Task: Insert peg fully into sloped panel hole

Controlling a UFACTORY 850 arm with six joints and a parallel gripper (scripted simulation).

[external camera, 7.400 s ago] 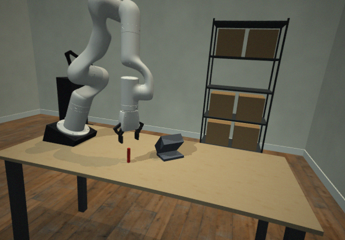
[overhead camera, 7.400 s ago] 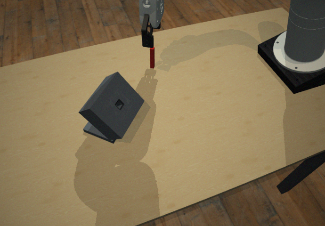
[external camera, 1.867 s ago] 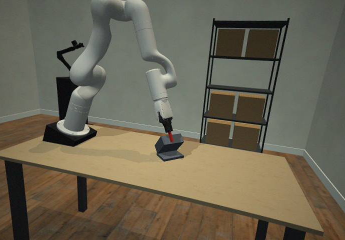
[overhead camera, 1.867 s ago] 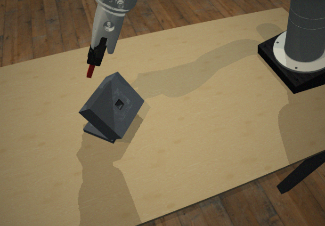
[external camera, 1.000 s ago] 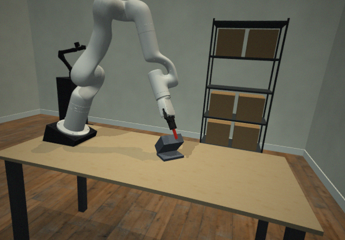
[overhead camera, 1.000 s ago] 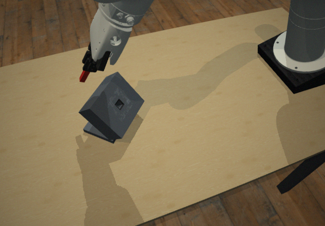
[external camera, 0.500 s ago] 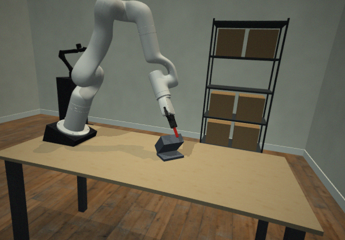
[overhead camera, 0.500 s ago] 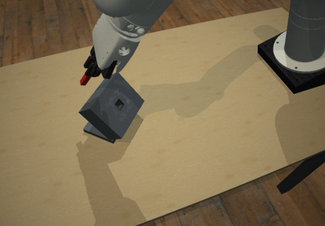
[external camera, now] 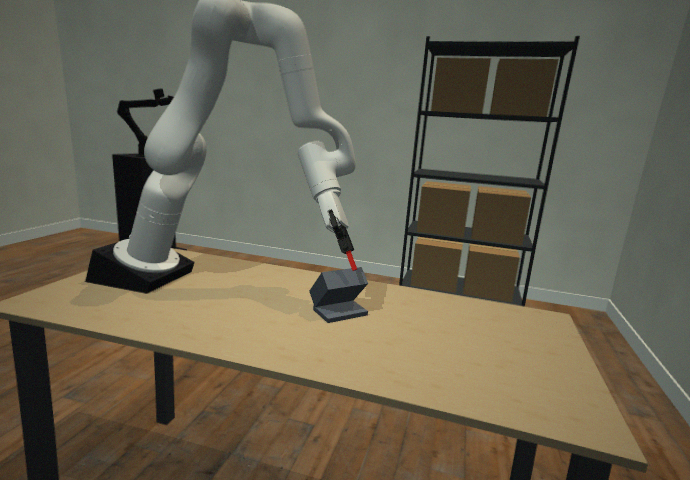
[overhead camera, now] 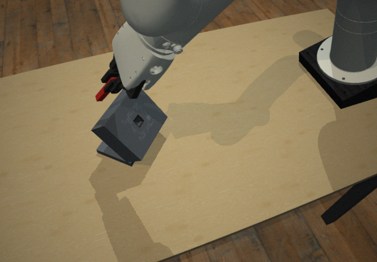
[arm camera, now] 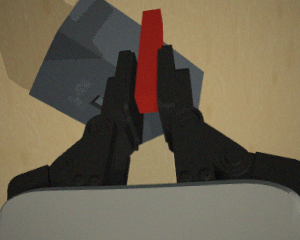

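My gripper is now 1 cm to the left of the grey base and 20 cm above it. Round my hand: red peg 2 cm ahead, 1 cm to the right, 3 cm below.
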